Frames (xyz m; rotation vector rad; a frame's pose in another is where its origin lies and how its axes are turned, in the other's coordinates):
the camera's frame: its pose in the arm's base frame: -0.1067 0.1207 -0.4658 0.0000 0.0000 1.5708
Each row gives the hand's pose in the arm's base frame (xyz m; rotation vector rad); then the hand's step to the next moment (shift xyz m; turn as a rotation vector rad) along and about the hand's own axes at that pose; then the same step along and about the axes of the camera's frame.
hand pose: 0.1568 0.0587 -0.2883 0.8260 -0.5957 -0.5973
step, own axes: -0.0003 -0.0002 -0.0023 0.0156 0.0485 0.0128
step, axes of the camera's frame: 0.0012 -0.0013 -0.0015 0.0091 -0.0140 0.0498
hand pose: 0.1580 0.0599 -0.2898 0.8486 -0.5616 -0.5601
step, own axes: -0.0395 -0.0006 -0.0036 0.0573 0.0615 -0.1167
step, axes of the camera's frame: 0.0275 0.0262 -0.0116 0.0574 -0.1319 0.0003
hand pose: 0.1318 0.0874 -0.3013 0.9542 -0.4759 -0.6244
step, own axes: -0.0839 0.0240 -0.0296 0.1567 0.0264 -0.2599
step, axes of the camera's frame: 0.0848 0.0360 -0.0027 0.0608 -0.2842 -0.0914
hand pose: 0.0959 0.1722 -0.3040 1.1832 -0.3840 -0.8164
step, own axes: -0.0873 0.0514 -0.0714 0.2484 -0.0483 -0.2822
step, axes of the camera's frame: 0.1189 -0.0075 0.0343 -0.0025 -0.3328 -0.1814
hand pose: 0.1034 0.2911 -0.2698 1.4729 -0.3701 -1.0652
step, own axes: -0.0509 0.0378 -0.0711 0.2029 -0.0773 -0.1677
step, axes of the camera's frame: 0.0735 -0.0415 0.0442 -0.0320 -0.2100 -0.1736
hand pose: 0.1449 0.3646 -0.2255 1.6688 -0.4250 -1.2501
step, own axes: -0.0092 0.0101 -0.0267 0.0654 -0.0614 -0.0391
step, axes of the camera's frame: 0.0150 -0.0222 0.0135 -0.0005 -0.0452 -0.0868
